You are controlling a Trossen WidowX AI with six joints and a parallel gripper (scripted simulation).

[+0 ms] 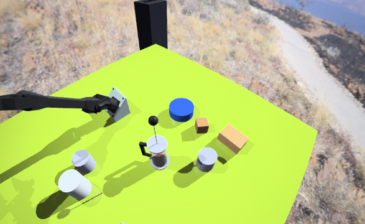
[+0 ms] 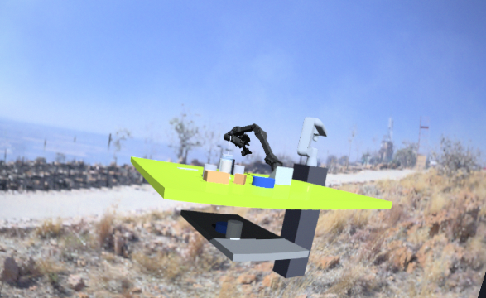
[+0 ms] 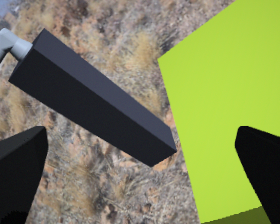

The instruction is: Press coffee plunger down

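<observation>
Right now the coffee press is 440 mm ahead of my gripper tip, 530 mm to the left of it and 60 mm below it. From my gripper tip the other things lie so: orange box (630 mm ahead, 810 mm to the left, 160 mm below); orange cube (480 mm ahead, 780 mm to the left, 160 mm below).
</observation>
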